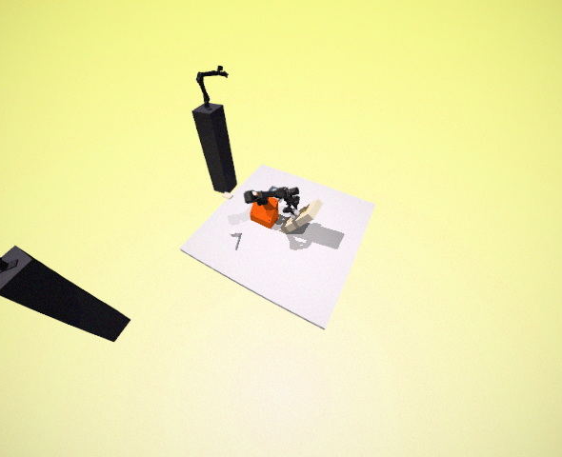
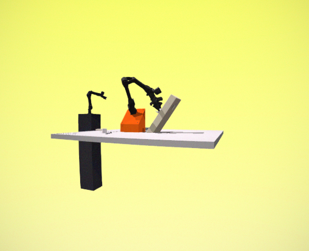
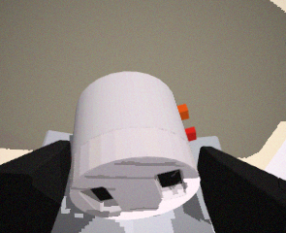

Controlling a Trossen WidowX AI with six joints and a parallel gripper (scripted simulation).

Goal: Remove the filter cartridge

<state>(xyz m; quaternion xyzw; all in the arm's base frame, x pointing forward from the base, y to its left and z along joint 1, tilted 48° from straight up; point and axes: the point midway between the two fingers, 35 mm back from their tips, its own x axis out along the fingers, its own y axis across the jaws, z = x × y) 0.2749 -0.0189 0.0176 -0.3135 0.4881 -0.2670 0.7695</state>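
Now: the beige service panel 40 mm ahead of my gripper tip and 20 mm below it. Also, from my gripper tip: white round filter cartridge (right at my gripper tip); then grey square tray (330 mm behind, 320 mm to the left, 190 mm below).
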